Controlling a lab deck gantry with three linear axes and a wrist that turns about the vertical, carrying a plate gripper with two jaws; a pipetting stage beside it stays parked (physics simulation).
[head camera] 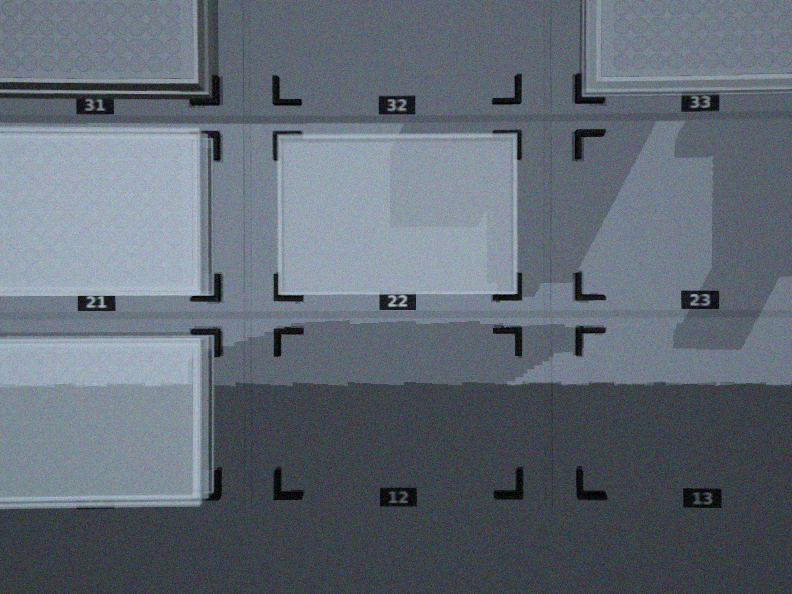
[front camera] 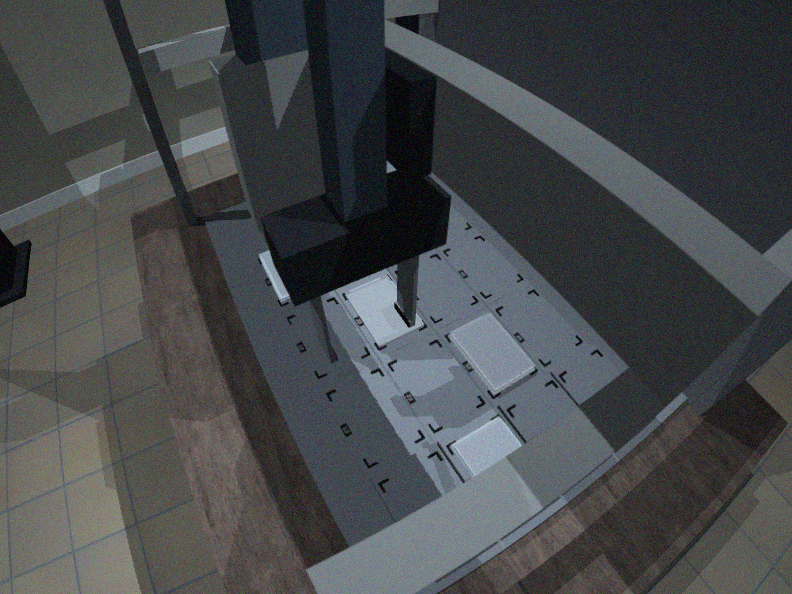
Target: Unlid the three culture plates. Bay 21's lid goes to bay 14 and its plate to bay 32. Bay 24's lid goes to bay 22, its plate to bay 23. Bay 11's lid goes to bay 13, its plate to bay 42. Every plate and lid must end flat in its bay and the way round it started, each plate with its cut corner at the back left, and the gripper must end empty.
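Where they show: gripper, fingertip midpoint: (front camera: 367,333); robot's base at its link origin: (front camera: 260,260).
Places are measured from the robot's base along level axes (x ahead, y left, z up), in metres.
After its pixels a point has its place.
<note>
My gripper (front camera: 371,340) @[z 0.158, x 0.357, y 0.060 m] is open and empty, its two jaws wide apart above the front part of the deck; it does not show in the head view. A pale lid (front camera: 377,306) @[z 0.008, x 0.221, y 0.143 m] (head camera: 396,214) @[z 0.008, x 0.228, y 0.150 m] lies flat inside the corner marks of bay 22. The bay 21 plate (head camera: 95,211) @[z 0.017, x 0.075, y 0.150 m] is at the left of the head view, with a pale cover over faint wells. The bay 11 plate (front camera: 273,276) @[z 0.017, x 0.071, y 0.008 m] (head camera: 95,434) @[z 0.016, x 0.075, y 0.037 m] also looks covered. A pale item (front camera: 486,444) @[z 0.029, x 0.520, y 0.149 m] in bay 24 is partly hidden by the front rail; whether it has a lid cannot be told. Bays 32, 23 and 13 show their marks.
A plate with visible wells (head camera: 95,38) @[z 0.014, x 0.075, y 0.238 m] stands in bay 31, and another (front camera: 491,352) @[z 0.014, x 0.396, y 0.252 m] (head camera: 697,38) @[z 0.014, x 0.380, y 0.237 m] in bay 33. The pale front rail (front camera: 435,530) @[z 0.400, x 0.618, y -0.030 m] crosses the near edge. A grey column (front camera: 275,147) @[z 0.374, x 0.255, y 0.022 m] of the parked stage stands behind my gripper.
</note>
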